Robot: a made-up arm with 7 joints.
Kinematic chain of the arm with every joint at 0, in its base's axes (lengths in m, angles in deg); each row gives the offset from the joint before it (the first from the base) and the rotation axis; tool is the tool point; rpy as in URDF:
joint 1: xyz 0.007 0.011 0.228 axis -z
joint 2: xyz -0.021 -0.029 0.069 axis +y
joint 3: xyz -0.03 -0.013 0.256 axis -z
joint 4: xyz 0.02 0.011 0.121 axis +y
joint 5: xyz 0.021 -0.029 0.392 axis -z
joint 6: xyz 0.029 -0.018 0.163 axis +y
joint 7: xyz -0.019 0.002 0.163 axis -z
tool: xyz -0.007 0.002 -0.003 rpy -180 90 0
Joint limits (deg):
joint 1: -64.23..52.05
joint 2: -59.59..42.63
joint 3: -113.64..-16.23
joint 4: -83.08..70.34
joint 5: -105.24..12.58
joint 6: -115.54..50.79
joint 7: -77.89..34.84
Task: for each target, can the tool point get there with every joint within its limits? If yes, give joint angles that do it. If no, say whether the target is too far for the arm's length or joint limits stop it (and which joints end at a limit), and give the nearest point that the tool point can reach.
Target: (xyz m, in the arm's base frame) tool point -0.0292 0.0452 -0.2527
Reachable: no: joint limits stop it (at a limit: joint 1, joint 2, joint 3, joint 4, joint 5) | nearest point -0.4896 0.3446 0.0216 | short by 0.614 m
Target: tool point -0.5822 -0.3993 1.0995
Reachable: yes | joints -3.10 -24.17 -57.52 -37.12 -8.36 5.53 0.41
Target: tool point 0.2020 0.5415 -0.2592
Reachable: no: joint limits stop it (at a limit: joint 2, joint 3, joint 4, joint 6, joint 7) | nearest point 0.2764 0.7439 0.1827 | short by 0.492 m
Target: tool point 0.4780 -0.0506 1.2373
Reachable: yes | joints 37.70 18.13 -59.86 17.02 -32.78 26.76 11.94
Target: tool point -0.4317 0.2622 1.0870
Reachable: yes | joints -47.34 -13.23 -82.26 57.45 -7.11 -37.81 -46.27
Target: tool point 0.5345 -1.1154 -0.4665
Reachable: no: too far | nearest point 0.1624 -0.8210 0.0635 | short by 0.711 m
